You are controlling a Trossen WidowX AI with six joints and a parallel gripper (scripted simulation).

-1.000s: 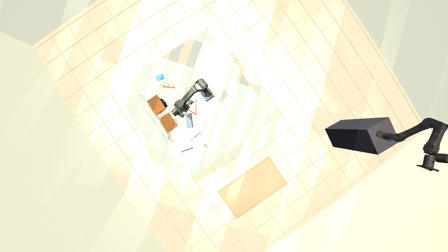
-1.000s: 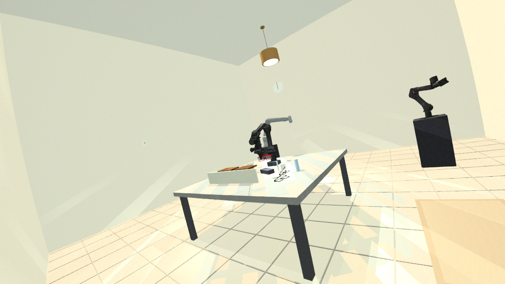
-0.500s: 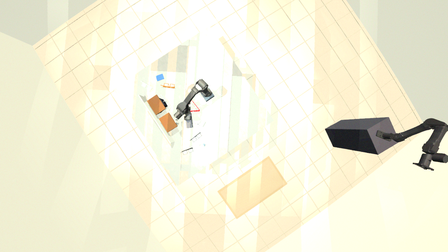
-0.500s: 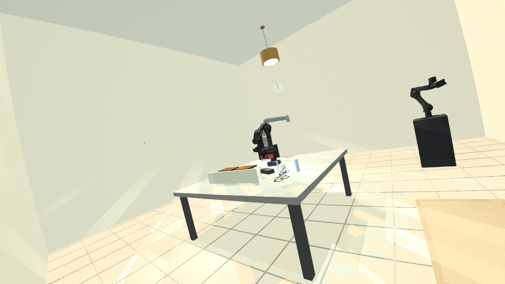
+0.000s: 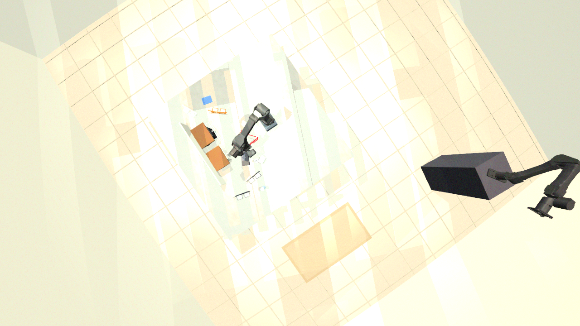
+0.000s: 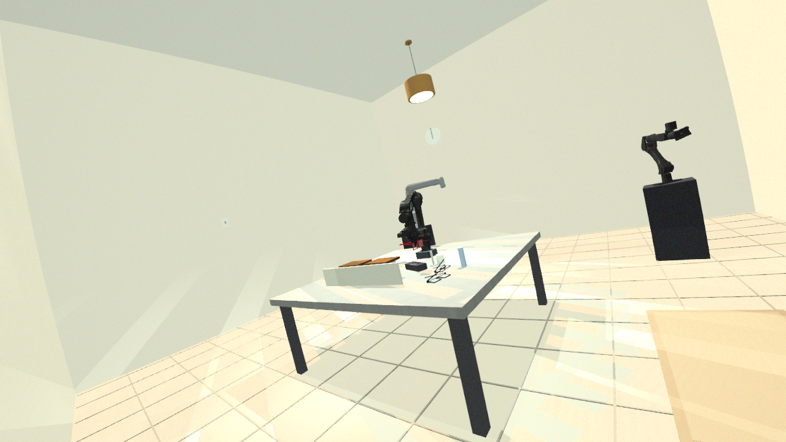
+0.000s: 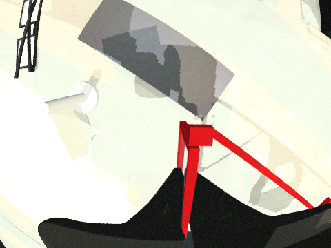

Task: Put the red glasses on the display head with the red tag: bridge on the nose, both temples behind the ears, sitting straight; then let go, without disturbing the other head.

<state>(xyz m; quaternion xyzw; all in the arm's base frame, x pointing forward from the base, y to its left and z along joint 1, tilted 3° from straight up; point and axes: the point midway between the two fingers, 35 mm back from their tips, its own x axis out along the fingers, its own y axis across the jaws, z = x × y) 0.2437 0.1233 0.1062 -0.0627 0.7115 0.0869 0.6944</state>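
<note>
The pale box lies 130 mm to the left of my gripper tip, 90 mm below it and 40 mm behind it. Round my gripper tip: long white wall 370 mm ahead, 120 mm to the right, 60 mm below; dark box 100 mm below, 70 mm ahead, 40 mm to the left; blue square 540 mm to the right, 150 mm ahead, 120 mm below.
</note>
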